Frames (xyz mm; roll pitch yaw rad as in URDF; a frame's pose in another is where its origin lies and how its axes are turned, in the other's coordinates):
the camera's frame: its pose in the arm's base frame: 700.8 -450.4 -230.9 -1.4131 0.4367 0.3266
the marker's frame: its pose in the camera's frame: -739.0 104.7 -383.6 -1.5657 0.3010 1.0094
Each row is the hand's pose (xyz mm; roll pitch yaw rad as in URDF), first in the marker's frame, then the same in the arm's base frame.
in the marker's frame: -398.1 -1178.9 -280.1 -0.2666 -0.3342 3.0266
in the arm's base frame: 75.1 221.0 174.6 2.9690 -1.1153 -2.9938
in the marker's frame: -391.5 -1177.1 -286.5 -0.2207 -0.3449 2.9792
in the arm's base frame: 82.6 220.0 169.2 2.9080 -1.1064 -2.8922
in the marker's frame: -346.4 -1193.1 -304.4 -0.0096 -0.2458 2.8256
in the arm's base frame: 103.3 234.0 124.6 2.7133 -1.1728 -2.4959
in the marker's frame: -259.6 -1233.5 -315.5 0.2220 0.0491 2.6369
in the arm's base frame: 118.5 264.8 34.6 2.0057 -1.2169 -1.5169
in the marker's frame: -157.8 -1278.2 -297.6 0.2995 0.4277 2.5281
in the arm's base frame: 107.0 291.1 -74.3 1.3327 -1.0357 -0.6690
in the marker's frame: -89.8 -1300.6 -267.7 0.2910 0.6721 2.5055
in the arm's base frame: 83.6 297.3 -148.0 1.0795 -0.8688 -0.3560
